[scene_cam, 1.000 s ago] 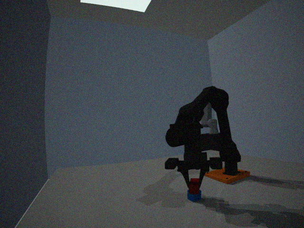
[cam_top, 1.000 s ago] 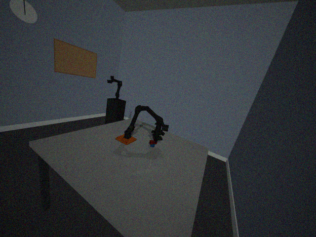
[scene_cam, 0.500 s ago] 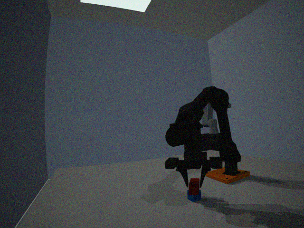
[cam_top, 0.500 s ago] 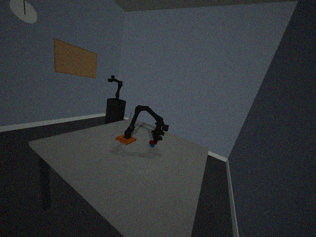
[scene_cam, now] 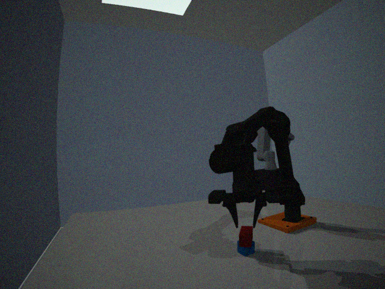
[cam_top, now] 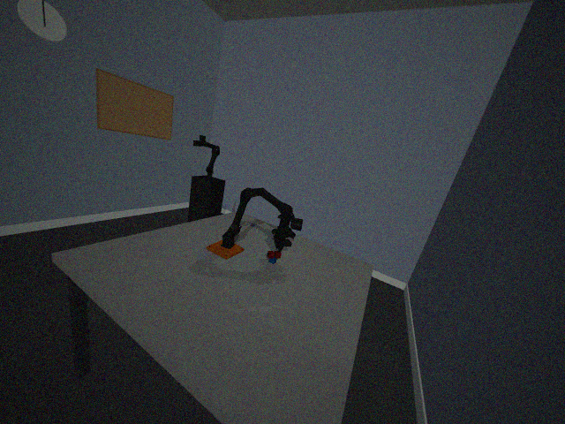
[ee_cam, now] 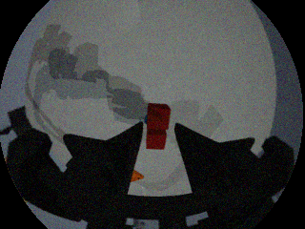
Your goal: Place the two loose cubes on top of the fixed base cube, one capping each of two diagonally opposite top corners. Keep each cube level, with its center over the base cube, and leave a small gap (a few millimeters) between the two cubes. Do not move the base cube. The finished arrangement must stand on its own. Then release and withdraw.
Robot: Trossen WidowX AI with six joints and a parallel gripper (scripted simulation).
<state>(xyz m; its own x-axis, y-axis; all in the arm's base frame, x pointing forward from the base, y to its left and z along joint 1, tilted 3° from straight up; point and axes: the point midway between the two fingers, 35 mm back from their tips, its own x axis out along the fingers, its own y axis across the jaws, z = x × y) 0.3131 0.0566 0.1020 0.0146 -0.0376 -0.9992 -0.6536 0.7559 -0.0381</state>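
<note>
Now: gripper tip 3 cm to the left of the red cube, 3 cm past it and 3 cm above it. Round my gripper tip: blue base cube 7 cm below, 2 cm behind, 1 cm to the right.
</note>
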